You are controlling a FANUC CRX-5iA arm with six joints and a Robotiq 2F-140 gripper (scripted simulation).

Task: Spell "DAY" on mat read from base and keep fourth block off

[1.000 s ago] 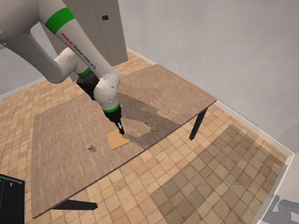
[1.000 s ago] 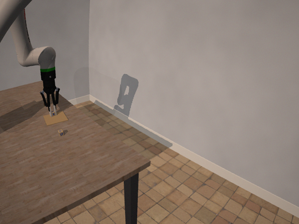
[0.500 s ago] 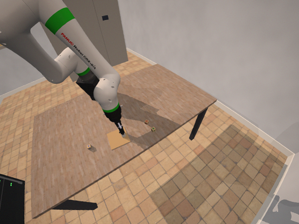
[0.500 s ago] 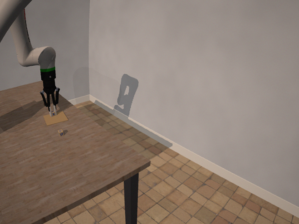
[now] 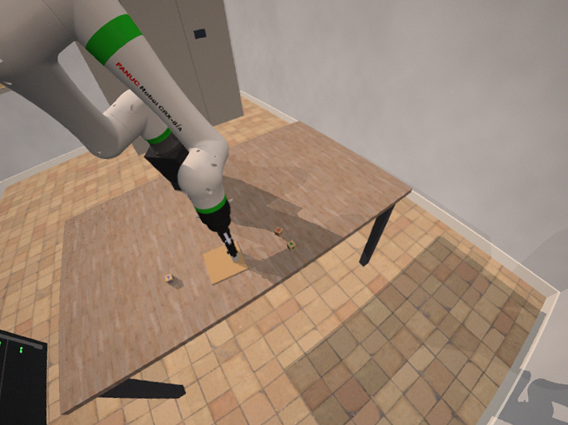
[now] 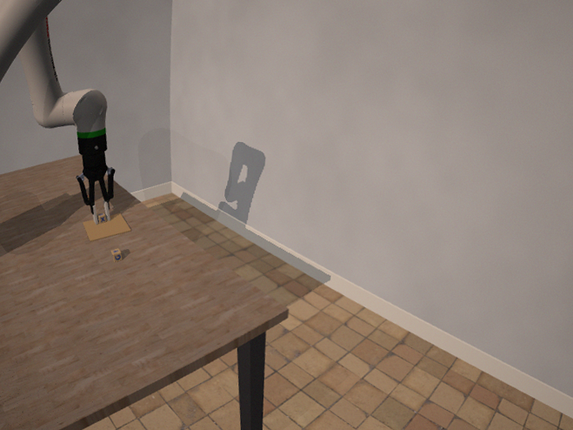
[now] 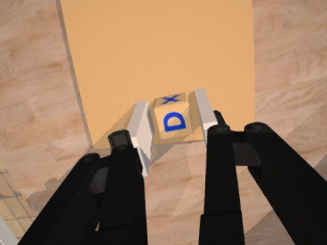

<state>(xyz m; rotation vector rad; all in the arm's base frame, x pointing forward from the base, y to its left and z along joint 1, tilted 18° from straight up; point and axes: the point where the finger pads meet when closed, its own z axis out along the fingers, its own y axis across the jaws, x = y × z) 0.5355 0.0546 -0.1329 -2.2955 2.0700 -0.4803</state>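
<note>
Right now the tan mat is 40 mm to the right of my hand and 40 mm below it. The rest, counted from my hand: Y block 20 mm behind, 250 mm to the right, 30 mm below; then O block 10 mm behind, 200 mm to the left, 30 mm below.
</note>
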